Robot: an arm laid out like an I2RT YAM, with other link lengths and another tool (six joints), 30 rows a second.
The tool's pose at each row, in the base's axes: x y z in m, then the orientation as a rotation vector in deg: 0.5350, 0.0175, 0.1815, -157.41, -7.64, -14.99; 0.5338, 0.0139, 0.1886, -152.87, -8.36, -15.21; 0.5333, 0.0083, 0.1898, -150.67, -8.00, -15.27; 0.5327, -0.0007, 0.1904, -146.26, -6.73, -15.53; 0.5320, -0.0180, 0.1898, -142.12, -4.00, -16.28; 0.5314, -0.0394, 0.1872, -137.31, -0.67, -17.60; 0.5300, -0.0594, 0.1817, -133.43, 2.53, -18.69; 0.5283, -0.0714, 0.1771, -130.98, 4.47, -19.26; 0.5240, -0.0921, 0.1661, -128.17, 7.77, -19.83; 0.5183, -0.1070, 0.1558, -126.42, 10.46, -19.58; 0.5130, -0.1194, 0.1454, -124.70, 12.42, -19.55; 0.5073, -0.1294, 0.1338, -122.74, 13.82, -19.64; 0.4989, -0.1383, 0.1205, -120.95, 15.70, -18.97; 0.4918, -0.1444, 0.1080, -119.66, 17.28, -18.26
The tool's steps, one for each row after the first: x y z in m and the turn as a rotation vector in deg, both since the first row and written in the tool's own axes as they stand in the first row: 0.0000, 0.0006, -0.0080, 4.49, 0.55, -0.33; -0.0005, 0.0053, -0.0113, 6.65, 0.89, 0.01; -0.0015, 0.0133, -0.0153, 10.95, 1.76, 1.09; -0.0033, 0.0295, -0.0214, 14.84, 3.19, 3.20; -0.0057, 0.0501, -0.0272, 19.22, 5.28, 5.78; -0.0093, 0.0704, -0.0299, 22.64, 7.11, 8.31; -0.0126, 0.0829, -0.0305, 24.78, 8.18, 9.89; -0.0201, 0.1055, -0.0290, 27.09, 9.54, 12.60; -0.0286, 0.1222, -0.0262, 28.51, 10.01, 14.92; -0.0366, 0.1367, -0.0222, 29.92, 10.55, 16.64; -0.0451, 0.1494, -0.0163, 31.61, 11.14, 17.94; -0.0565, 0.1613, -0.0089, 33.17, 11.17, 19.76; -0.0662, 0.1706, -0.0010, 34.27, 11.04, 21.30
